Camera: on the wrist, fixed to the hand. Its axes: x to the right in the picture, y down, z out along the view.
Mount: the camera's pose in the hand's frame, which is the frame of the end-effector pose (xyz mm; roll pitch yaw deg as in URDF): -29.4 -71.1 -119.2 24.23 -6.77 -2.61
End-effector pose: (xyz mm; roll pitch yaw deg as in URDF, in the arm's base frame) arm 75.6 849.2 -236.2 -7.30 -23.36 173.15
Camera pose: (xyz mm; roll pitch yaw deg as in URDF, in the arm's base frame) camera 69.6 936.2 -348.1 17.67 -30.39 171.17
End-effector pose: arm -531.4 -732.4 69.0 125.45 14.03 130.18
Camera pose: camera -620.4 -841.4 87.0 148.28 20.03 125.92
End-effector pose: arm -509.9 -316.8 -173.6 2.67 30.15 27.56
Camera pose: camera -556.6 -415.0 -264.7 25.31 23.47 24.39
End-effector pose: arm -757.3 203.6 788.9 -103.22 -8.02 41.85
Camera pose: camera -722.4 100.9 880.3 -80.22 -8.93 49.13
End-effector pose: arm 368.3 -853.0 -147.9 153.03 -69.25 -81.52
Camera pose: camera 472.7 -756.9 -149.2 178.57 -62.03 -83.13
